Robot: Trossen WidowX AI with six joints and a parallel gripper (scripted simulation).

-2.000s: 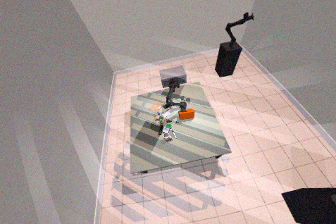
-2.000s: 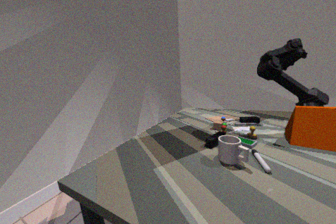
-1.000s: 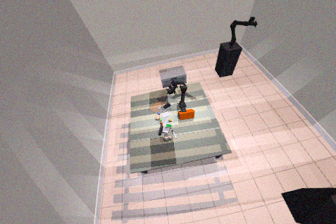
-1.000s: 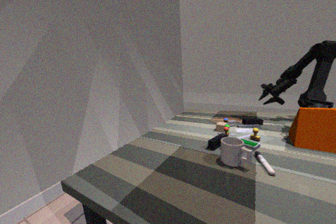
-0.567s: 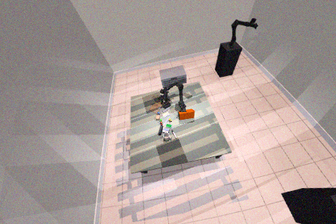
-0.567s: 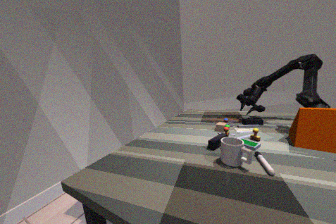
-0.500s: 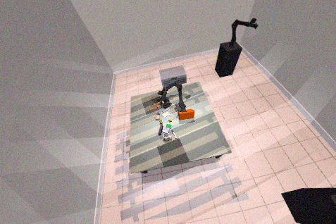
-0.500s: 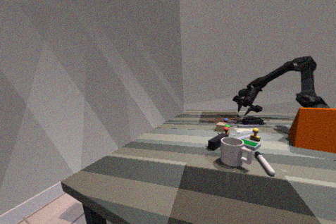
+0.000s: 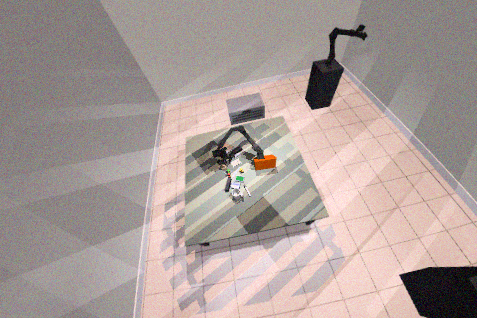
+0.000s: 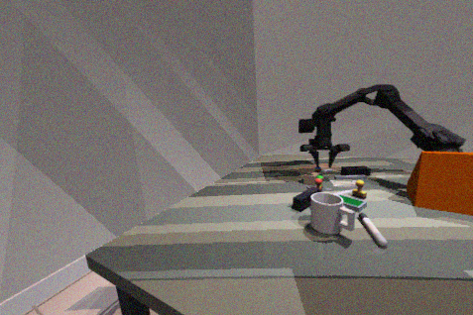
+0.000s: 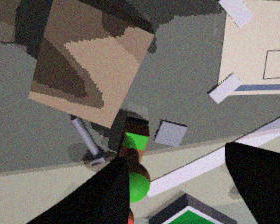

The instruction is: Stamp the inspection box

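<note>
Right now the green-knobbed stamp is 10 mm ahead of my gripper tip, 50 mm to the left of it and 60 mm below it. Also, from my gripper tip: red-topped stamp 10 mm ahead, 100 mm to the left, 60 mm below; blue stamp 30 mm ahead, 80 mm to the right, 60 mm below; tan card 80 mm behind, 50 mm to the right, 80 mm below.
</note>
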